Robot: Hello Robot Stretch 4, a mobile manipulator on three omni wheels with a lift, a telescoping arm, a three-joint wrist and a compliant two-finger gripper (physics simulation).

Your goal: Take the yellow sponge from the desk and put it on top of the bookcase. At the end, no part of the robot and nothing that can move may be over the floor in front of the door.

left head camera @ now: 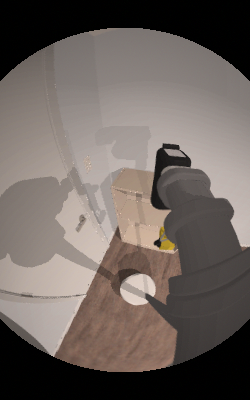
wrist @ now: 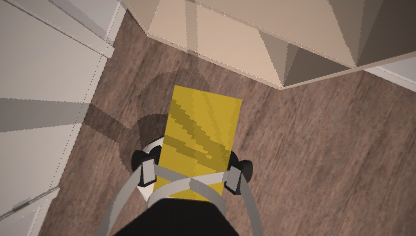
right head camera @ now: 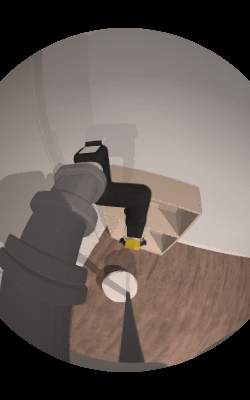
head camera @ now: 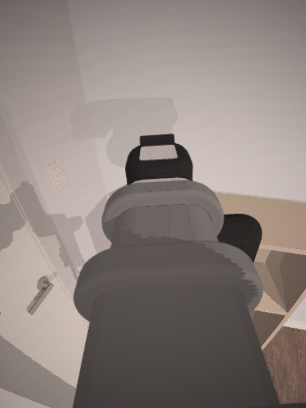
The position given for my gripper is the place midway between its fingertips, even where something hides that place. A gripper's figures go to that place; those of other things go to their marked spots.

Scene:
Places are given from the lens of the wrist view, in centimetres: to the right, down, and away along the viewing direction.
my gripper [wrist: 193, 161]: -2, 5, 25
yellow sponge [wrist: 200, 129]: -1, 1, 21

